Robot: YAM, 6 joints.
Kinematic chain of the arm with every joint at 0, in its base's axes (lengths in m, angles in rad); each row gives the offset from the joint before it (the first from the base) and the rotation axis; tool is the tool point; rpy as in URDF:
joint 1: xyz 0 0 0.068 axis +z
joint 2: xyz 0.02 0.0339 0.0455 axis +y
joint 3: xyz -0.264 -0.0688 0 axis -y
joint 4: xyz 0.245 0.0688 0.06 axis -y
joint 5: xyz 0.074 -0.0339 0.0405 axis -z
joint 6: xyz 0.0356 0 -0.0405 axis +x
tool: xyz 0 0 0 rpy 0 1.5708 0
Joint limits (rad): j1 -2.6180..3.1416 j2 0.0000..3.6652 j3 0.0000..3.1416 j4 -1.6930..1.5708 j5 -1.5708..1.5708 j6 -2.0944..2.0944
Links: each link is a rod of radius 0.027 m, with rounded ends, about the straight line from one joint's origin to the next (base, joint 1, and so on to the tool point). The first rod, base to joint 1, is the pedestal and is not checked.
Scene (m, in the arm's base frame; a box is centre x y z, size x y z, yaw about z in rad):
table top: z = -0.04
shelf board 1: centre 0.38 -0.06 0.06 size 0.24 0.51 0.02 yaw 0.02
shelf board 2: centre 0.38 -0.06 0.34 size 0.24 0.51 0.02 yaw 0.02
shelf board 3: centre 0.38 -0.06 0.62 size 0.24 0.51 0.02 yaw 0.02
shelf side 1: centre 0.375 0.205 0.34 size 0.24 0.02 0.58 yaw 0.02
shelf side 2: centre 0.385 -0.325 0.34 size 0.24 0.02 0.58 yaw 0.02
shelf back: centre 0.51 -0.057 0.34 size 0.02 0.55 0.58 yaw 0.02
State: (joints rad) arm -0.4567 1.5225 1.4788 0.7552 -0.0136 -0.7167
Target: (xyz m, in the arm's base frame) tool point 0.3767 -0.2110 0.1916
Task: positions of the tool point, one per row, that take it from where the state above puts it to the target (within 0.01 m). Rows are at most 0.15 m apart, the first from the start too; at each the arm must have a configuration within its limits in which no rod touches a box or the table.
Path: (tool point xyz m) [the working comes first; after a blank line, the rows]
Joints at the target: -0.5113 1.9493 1.1016 0.6343 -0.0091 -0.7167
Straight joint move there: touches shelf board 2.

1: 0.2282 -0.1582 0.5037
2: 0.1596 -0.1513 0.4980
3: 0.1923 -0.1972 0.3997
4: 0.1976 -0.2195 0.2935
5: 0.1784 -0.2150 0.1916
6: 0.2742 -0.2281 0.2020
7: 0.3767 -0.2110 0.1916

